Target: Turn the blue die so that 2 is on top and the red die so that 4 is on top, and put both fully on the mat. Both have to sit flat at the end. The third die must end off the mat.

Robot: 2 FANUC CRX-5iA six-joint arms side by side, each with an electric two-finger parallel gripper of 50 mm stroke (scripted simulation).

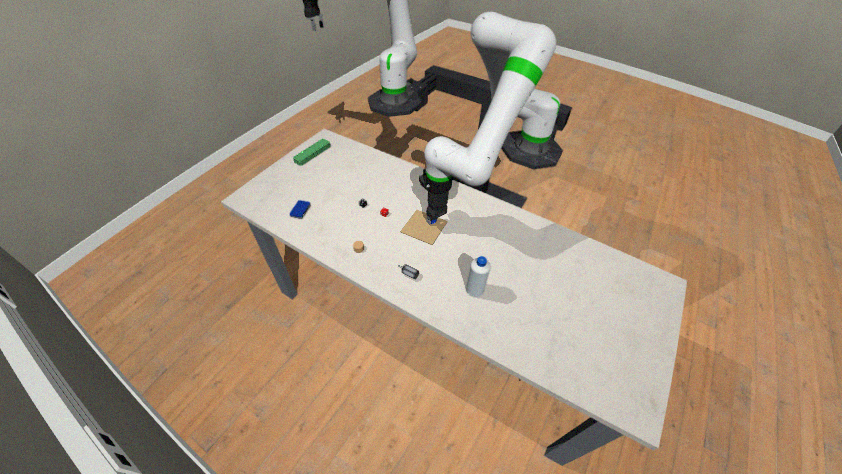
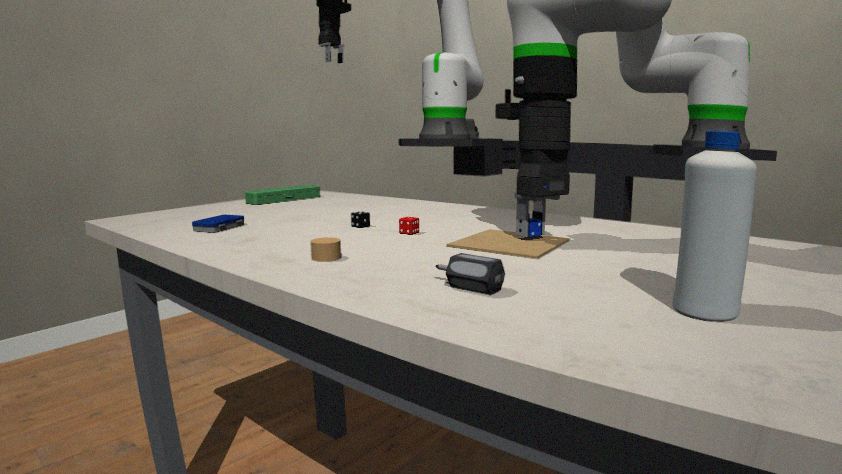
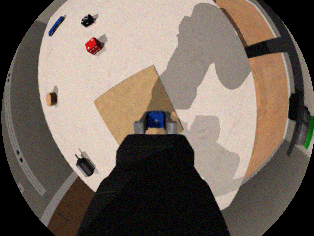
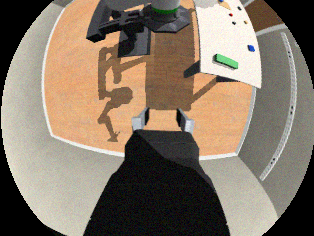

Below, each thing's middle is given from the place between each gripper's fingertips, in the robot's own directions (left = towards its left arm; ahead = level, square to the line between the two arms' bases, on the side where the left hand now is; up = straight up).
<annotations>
Now: the tan mat point(image 2: 492, 241) 4 cm ahead of my left hand point(image 2: 530, 234), 3 cm below it and 1 cm to the right of it. Round my left hand: dark screwdriver-like tool point(image 2: 480, 274): 26 cm ahead, 6 cm to the left, 1 cm below; white bottle point(image 2: 719, 188): 29 cm to the left, 19 cm ahead, 5 cm above.
Now: the tan mat 56 cm ahead of my right hand point(image 2: 334, 62), 100 cm to the left of it and 44 cm below it. From my right hand the other things lie so: dark screwdriver-like tool (78 cm ahead, 107 cm to the left, 42 cm below).
</annotations>
